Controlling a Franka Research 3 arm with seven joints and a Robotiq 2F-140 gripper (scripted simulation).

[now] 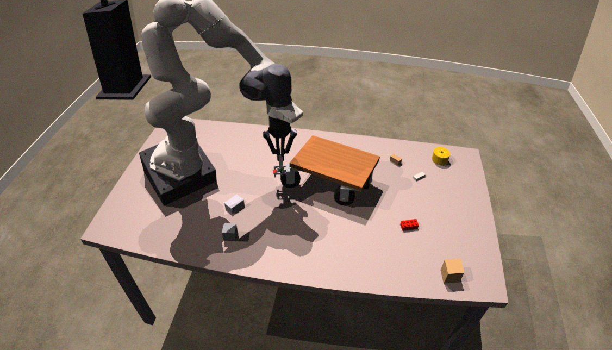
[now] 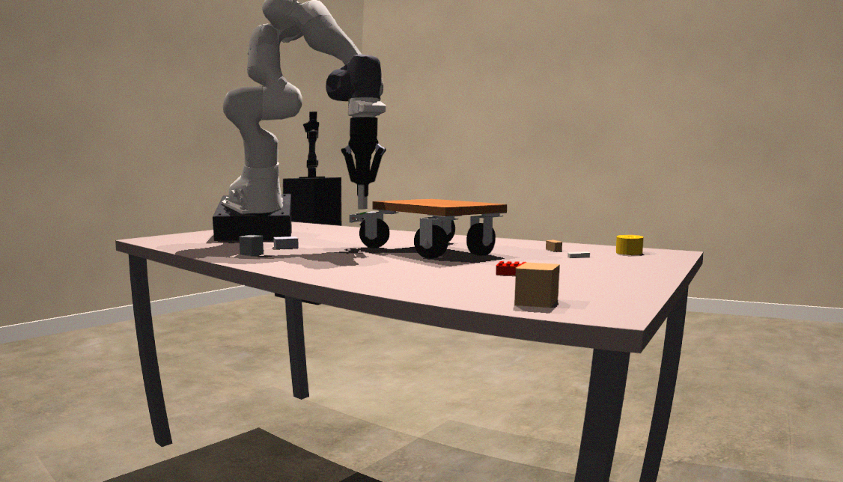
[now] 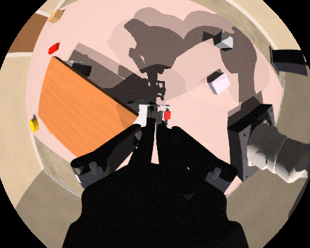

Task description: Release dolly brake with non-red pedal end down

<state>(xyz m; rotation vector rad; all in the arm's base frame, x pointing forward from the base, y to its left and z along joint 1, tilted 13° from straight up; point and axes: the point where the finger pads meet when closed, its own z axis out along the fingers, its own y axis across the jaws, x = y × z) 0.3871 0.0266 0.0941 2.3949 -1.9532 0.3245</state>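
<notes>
Right now the brake pedal is 10 mm behind my hand and 50 mm below it. Also, from my hand: red brick: 510 mm ahead, 180 mm to the right, 120 mm below; then small brown block: 480 mm ahead, 200 mm to the left, 120 mm below; then grey block: 150 mm behind, 290 mm to the right, 110 mm below.
</notes>
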